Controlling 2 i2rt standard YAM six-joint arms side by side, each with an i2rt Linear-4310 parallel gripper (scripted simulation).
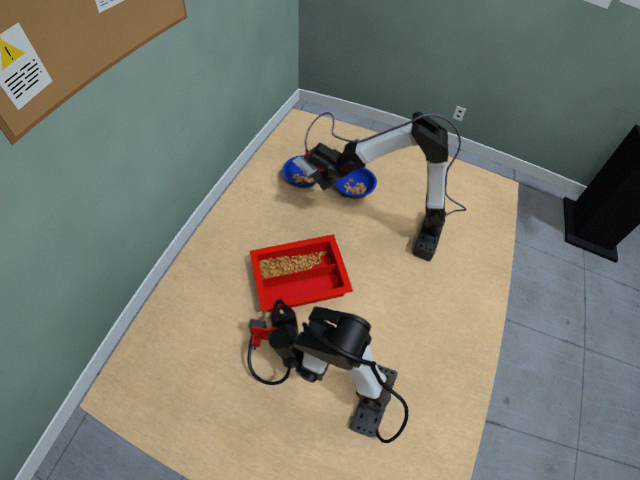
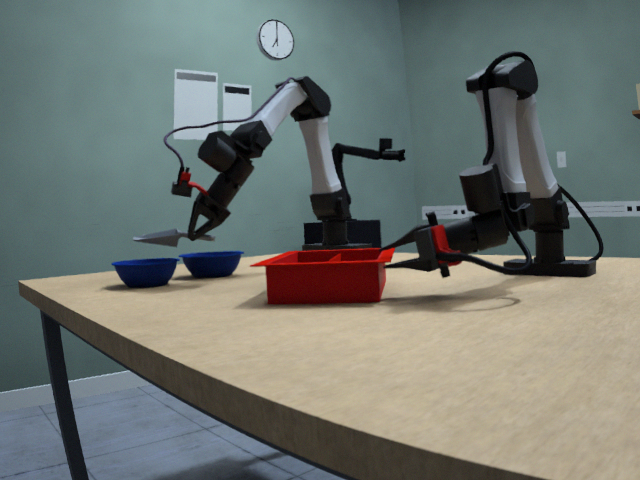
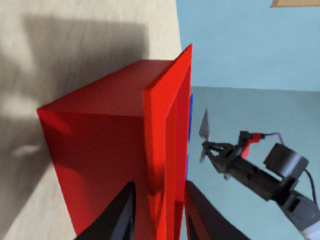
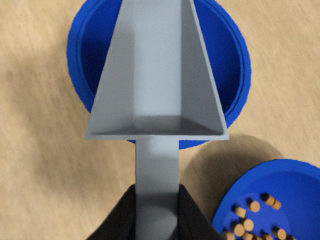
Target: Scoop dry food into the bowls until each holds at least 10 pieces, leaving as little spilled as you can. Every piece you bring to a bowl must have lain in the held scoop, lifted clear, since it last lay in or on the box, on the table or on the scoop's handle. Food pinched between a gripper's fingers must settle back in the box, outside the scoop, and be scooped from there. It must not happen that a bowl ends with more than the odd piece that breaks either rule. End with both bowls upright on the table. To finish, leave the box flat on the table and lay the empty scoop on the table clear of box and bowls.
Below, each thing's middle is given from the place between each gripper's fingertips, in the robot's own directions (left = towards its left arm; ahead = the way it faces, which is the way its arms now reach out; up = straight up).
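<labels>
Grey scoop (image 4: 157,87): 2 cm to the right of my right hand (image 2: 189,238), 4 cm ahead of it. Red box (image 2: 326,281), from the same right hand: 35 cm to the left, 8 cm behind, 6 cm below.
My left gripper (image 2: 381,258): 10 mm past the red box, 130 mm to the left of it, 20 mm above it. Grey scoop, from my left hand: 110 mm ahead, 490 mm to the right, 40 mm above.
</labels>
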